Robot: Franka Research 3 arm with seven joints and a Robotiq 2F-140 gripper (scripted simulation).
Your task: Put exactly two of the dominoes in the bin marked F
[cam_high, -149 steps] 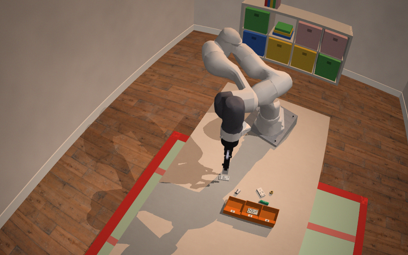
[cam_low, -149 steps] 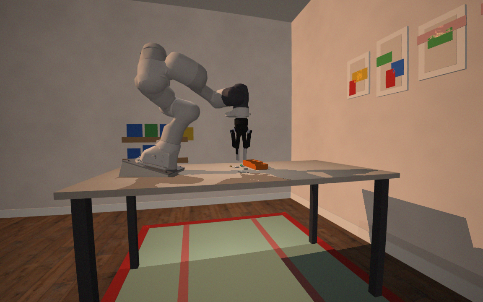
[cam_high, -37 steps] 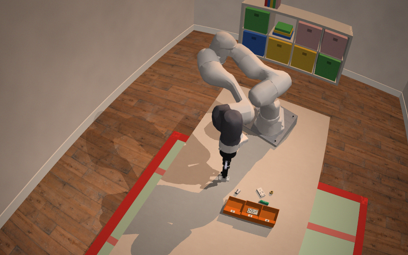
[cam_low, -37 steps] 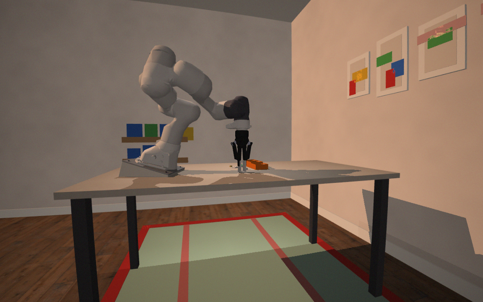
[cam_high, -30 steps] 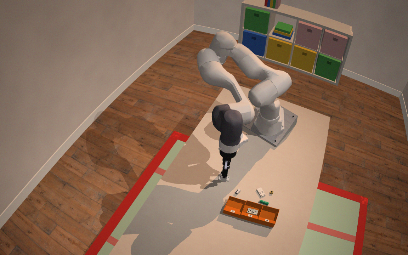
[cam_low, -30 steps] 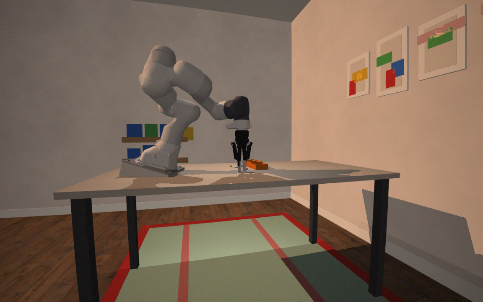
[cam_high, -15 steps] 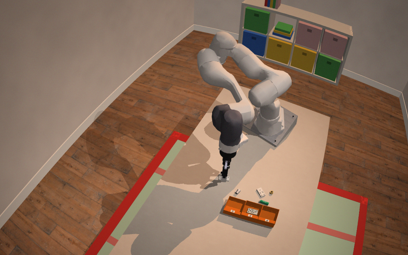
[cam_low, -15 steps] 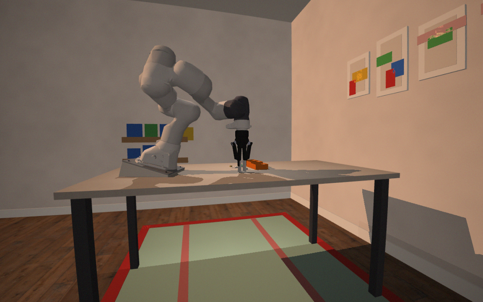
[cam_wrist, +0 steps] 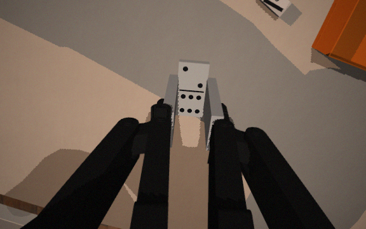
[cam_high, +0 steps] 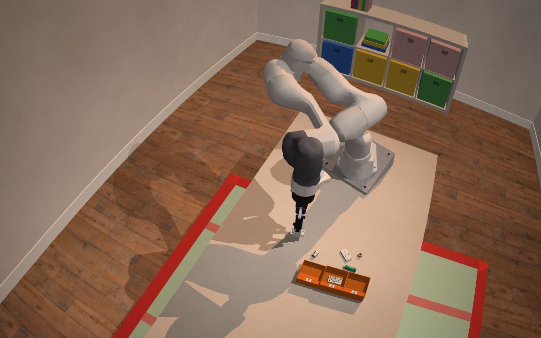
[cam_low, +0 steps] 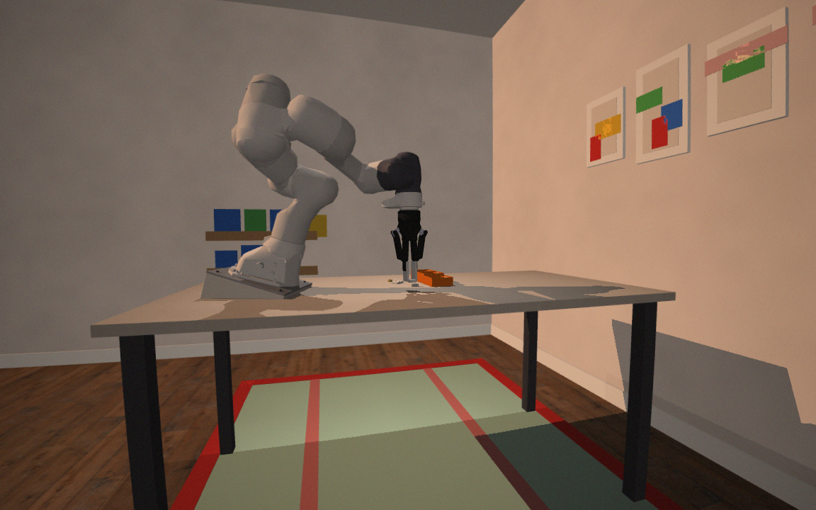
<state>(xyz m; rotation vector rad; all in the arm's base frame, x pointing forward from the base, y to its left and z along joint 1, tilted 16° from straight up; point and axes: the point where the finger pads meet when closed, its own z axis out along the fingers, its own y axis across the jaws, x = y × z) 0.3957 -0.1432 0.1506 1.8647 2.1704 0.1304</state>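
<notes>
Now: the orange three-compartment bin 180 mm to the left of my hand, 160 mm ahead of it and 50 mm below it. From my hand the other things lie so: brass nut 250 mm to the left, 60 mm below, 10 mm ahead; then green battery 230 mm to the left, 80 mm ahead, 60 mm below; then grey ribbed item 90 mm to the left, 60 mm below, 60 mm ahead.
</notes>
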